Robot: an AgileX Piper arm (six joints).
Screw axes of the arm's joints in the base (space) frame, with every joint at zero. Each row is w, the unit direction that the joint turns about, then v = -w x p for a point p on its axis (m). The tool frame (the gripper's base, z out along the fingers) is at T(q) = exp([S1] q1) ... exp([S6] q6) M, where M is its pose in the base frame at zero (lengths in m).
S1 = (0, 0, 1, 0, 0, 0)
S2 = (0, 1, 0, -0.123, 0, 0)
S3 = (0, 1, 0, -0.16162, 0, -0.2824)
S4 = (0.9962, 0, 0.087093, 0, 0.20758, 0)
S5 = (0, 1, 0, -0.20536, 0, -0.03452)
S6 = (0.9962, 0, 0.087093, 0, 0.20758, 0)
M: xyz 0.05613 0 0.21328 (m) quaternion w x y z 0.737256 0 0.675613 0
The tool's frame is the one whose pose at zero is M.
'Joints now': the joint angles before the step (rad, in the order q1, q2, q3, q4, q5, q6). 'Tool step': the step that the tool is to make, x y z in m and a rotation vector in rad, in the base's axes. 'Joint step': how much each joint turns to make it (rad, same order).
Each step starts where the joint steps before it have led.
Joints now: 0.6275, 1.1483, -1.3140, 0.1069, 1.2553, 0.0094
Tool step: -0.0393, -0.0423, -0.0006, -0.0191, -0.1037, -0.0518
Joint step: -0.0296, -0.2085, 0.1288, -0.0785, 0.0058, 0.0000
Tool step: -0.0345, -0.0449, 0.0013, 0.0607, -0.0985, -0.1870
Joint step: -0.1904, -0.1993, 0.0815, 0.0067, 0.0025, -0.0007
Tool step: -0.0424, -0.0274, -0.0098, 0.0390, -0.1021, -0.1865
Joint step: -0.1877, -0.2017, 0.0866, 0.0047, 0.0060, 0.0022
